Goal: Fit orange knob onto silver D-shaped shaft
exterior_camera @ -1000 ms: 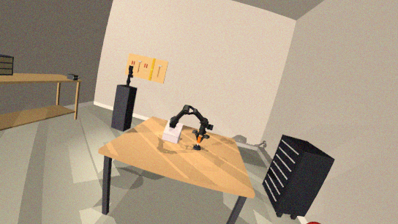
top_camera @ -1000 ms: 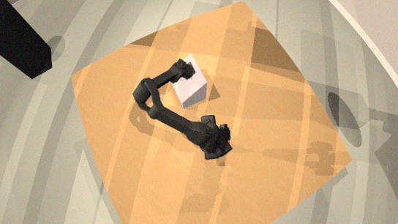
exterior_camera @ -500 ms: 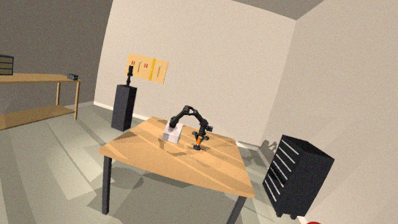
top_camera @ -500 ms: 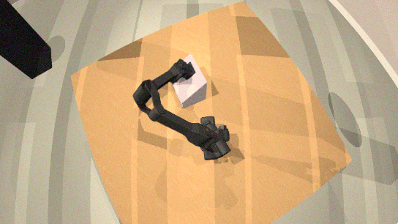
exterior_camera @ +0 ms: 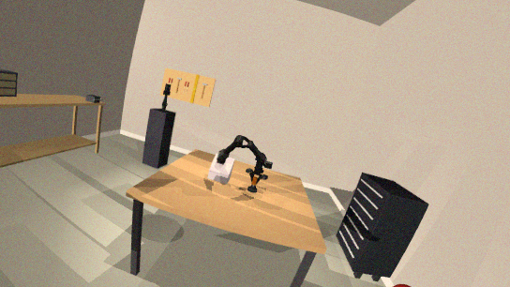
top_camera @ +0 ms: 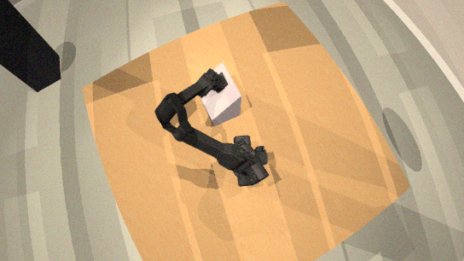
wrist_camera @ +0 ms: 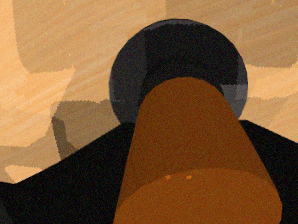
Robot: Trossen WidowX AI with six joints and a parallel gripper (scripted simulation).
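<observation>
Now: the orange knob 3 cm above my gripper tip. Round my gripper tip: dark round pedestal 4 cm below.
</observation>
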